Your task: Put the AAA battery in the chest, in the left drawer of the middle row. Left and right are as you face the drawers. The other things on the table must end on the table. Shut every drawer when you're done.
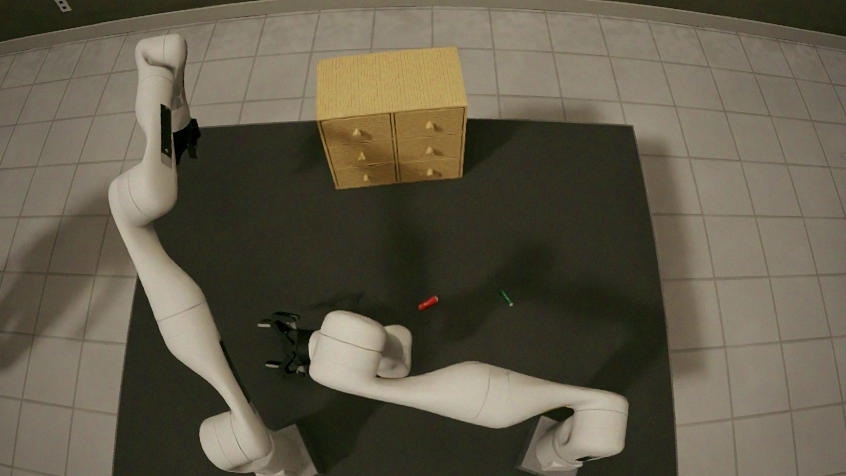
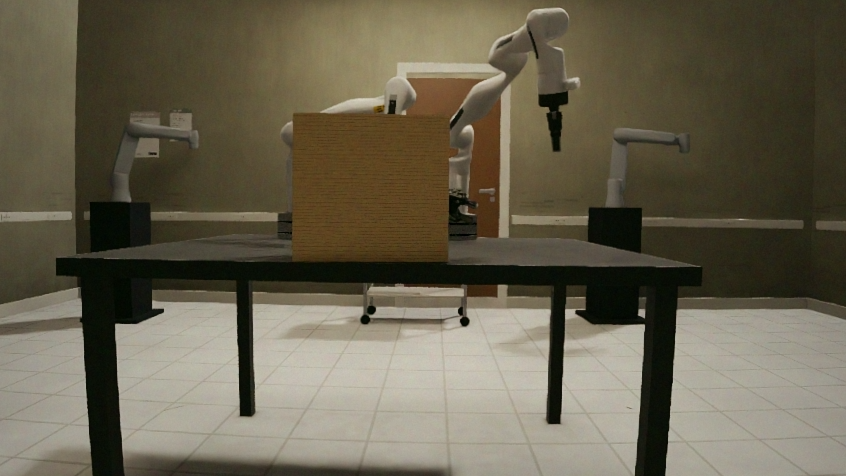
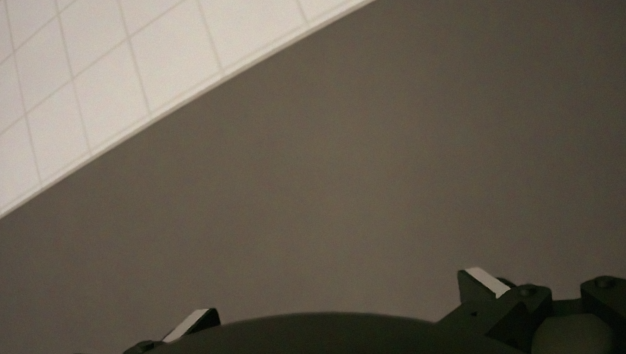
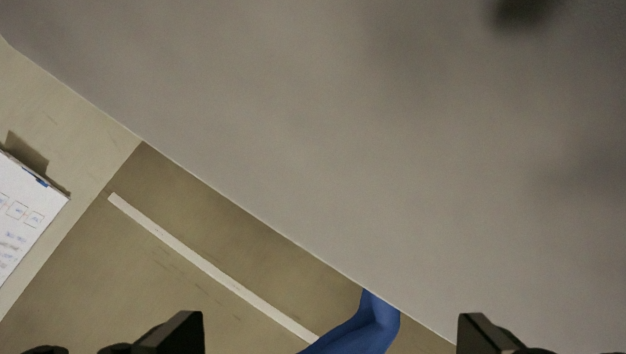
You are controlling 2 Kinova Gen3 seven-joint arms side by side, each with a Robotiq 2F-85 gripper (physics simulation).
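Places are measured from the left arm's base along level axes (x ahead, y left, z up), in metres.
Pixels of known places: left gripper, fingertip midpoint: (image 1: 184,171) (image 2: 556,148); right gripper, fingertip midpoint: (image 1: 263,343) (image 2: 475,214) (image 4: 329,342); left arm's base, origin of the base link: (image 1: 281,458); right arm's base, origin of the base link: (image 1: 557,449).
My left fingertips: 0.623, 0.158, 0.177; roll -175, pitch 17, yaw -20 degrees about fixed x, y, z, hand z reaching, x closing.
Ahead of a thing's pixels: the offset from my left fingertips to its middle, as dx, dy, dz. "*": to the spot under its first point.
A small slim green cylinder @(-0.295, -0.697, -0.270) (image 1: 505,297), which looks like the AAA battery, lies on the dark table right of centre. The wooden chest @(+0.138, -0.484, -0.121) (image 1: 390,82) (image 2: 370,188) stands at the table's back; its drawers look shut. The left drawer of the middle row @(* +0.052, -0.366, -0.116) (image 1: 346,154) has a small knob. My left gripper (image 1: 192,148) (image 2: 556,146) (image 3: 340,318) is open and empty, pointing down high above the table's back left side. My right gripper (image 1: 267,344) (image 4: 331,325) is open and empty, pointing sideways above the table's left side, far from the green cylinder.
A small red object @(-0.282, -0.513, -0.268) (image 1: 428,303) lies on the table (image 1: 532,201) (image 2: 378,273), left of the green cylinder. My right arm (image 1: 461,390) stretches across the front of the table. My left arm (image 1: 177,307) runs along the left edge.
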